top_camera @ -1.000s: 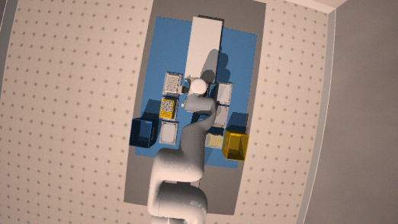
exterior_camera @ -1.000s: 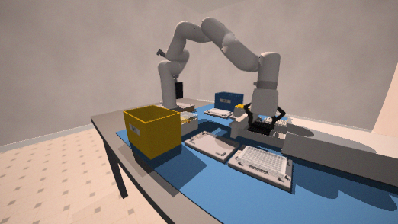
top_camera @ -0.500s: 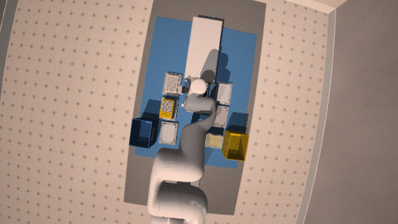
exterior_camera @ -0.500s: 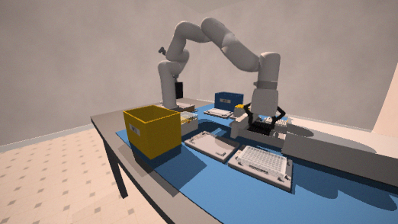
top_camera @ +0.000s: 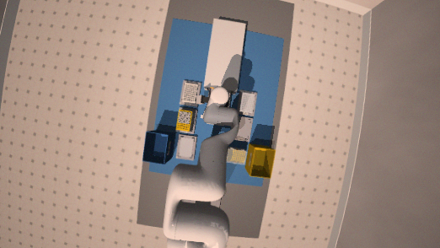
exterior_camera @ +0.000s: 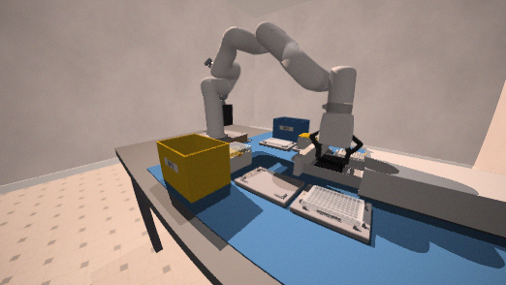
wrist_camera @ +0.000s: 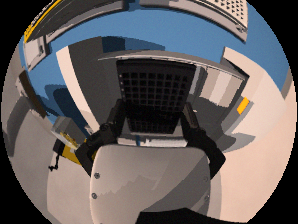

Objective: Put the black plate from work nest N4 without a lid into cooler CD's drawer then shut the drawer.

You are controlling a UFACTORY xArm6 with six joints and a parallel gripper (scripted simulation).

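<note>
The drawer is 4 cm ahead of my hand and 2 cm below it. Also, from my hand: cooler CD (17 cm ahead, 2 cm to the right, 2 cm below); then black plate (1 cm below); then white plate (8 cm ahead, 18 cm to the left, 3 cm below).
</note>
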